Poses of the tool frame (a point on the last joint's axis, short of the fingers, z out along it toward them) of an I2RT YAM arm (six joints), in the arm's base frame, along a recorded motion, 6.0 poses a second.
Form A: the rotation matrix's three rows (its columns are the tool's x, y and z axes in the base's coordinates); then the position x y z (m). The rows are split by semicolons.
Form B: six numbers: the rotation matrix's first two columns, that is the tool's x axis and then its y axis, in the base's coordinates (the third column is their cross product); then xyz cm. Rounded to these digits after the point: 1 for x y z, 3 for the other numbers.
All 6 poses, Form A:
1: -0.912 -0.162 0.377; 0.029 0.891 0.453; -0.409 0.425 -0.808; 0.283 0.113 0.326
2: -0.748 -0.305 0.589; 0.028 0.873 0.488; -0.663 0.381 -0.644; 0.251 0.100 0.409
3: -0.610 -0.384 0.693; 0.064 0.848 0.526; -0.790 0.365 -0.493; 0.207 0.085 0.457
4: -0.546 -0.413 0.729; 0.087 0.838 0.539; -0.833 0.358 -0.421; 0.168 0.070 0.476
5: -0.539 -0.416 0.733; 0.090 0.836 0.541; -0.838 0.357 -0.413; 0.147 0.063 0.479
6: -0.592 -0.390 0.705; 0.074 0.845 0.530; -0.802 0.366 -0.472; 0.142 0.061 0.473
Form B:
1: -0.912 0.029 -0.409 -0.162 0.891 0.425 28.3 11.3 32.6
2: -0.748 0.028 -0.663 -0.305 0.873 0.381 25.1 10.0 40.9
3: -0.610 0.064 -0.790 -0.384 0.848 0.365 20.7 8.5 45.7
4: -0.546 0.087 -0.833 -0.413 0.838 0.358 16.8 7.0 47.6
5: -0.539 0.090 -0.838 -0.416 0.836 0.357 14.7 6.3 47.9
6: -0.592 0.074 -0.802 -0.390 0.845 0.366 14.2 6.1 47.3
